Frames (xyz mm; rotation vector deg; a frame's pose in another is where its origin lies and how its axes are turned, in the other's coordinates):
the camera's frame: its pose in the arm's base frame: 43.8 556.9 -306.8 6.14 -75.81 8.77
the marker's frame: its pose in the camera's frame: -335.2 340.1 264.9 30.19 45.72 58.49
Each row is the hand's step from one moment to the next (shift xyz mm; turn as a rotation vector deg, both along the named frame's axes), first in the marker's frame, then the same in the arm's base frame.
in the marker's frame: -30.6 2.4 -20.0 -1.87 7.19 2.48
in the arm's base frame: -1.4 -26.7 -25.0 -7.81 0.08 -0.64
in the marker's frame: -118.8 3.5 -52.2 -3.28 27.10 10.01
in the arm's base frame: -10.3 -107.7 -71.7 -28.80 3.83 -1.09
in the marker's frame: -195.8 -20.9 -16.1 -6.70 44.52 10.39
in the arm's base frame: -20.8 -191.3 -44.7 -45.24 5.57 -7.58
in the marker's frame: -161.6 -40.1 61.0 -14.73 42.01 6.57
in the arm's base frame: -26.1 -171.0 39.2 -43.38 -2.48 -11.72
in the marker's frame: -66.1 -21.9 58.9 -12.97 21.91 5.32
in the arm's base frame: -19.1 -74.5 49.1 -24.60 -6.50 -5.39
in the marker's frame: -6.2 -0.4 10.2 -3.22 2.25 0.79
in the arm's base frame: -5.1 -6.9 8.3 -3.06 -2.49 -0.69
